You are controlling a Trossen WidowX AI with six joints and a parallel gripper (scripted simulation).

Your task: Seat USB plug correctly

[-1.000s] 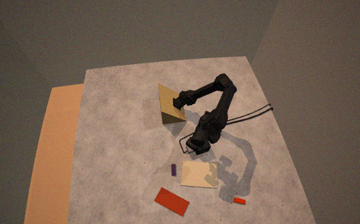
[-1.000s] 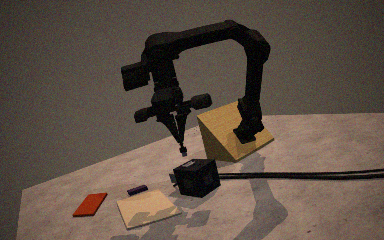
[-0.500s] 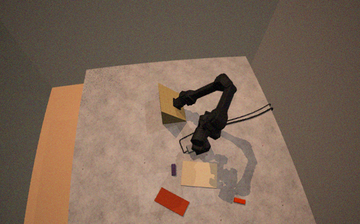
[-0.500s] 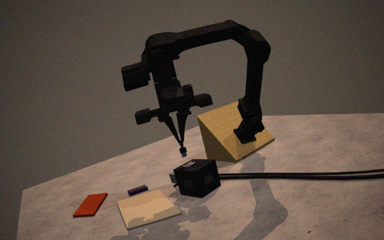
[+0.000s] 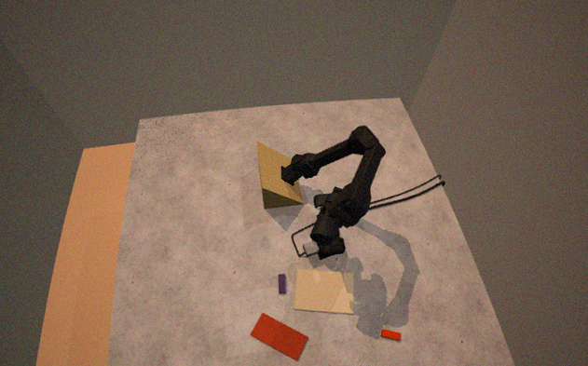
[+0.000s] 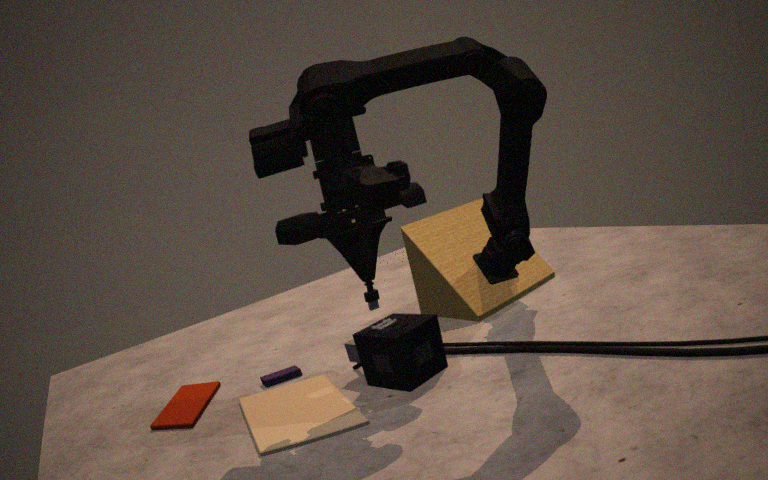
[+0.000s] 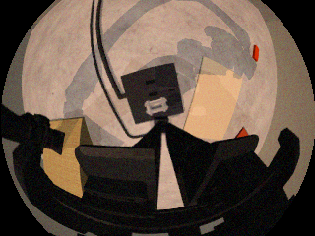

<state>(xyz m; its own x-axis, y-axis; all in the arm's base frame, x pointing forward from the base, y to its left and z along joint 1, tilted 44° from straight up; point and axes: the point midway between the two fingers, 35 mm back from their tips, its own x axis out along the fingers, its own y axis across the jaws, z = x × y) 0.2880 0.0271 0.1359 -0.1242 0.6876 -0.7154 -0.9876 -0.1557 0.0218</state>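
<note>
My gripper tip is 20 mm above the black USB plug. From my gripper tip the other things lie so: red plate 290 mm ahead, 150 mm to the right, 130 mm below; purple block 120 mm ahead, 140 mm to the right, 130 mm below; cream tile 150 mm ahead, 130 mm below.
</note>
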